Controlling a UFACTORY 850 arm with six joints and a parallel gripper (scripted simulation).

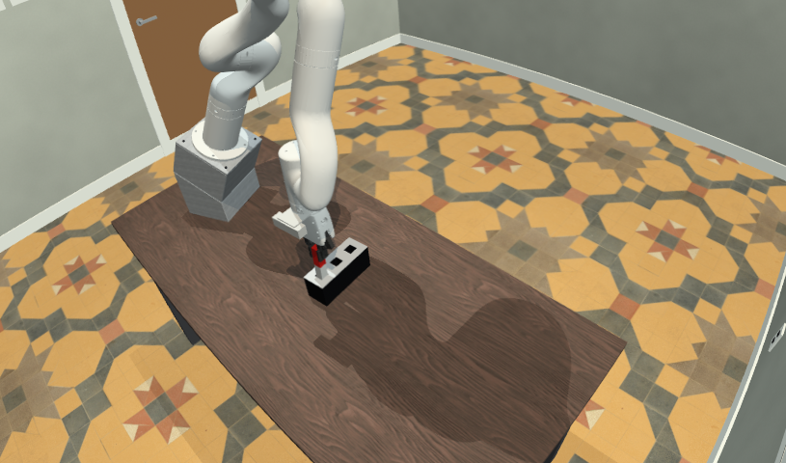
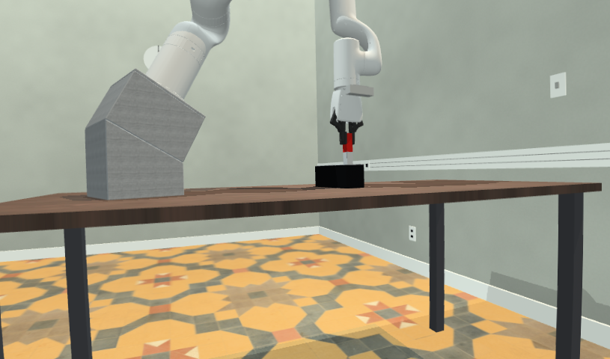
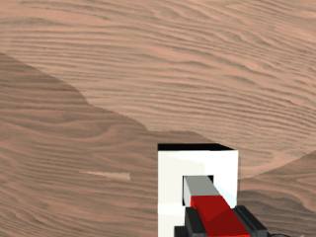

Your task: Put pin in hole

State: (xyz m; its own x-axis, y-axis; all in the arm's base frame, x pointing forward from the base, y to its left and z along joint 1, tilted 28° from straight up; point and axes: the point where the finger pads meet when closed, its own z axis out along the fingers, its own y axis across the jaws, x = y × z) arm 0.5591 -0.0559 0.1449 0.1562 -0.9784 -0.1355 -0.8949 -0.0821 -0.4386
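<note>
My gripper is now 120 mm above the black block, 50 mm to the right of it and 10 mm past it. Round my hand: pin: 20 mm below.
</note>
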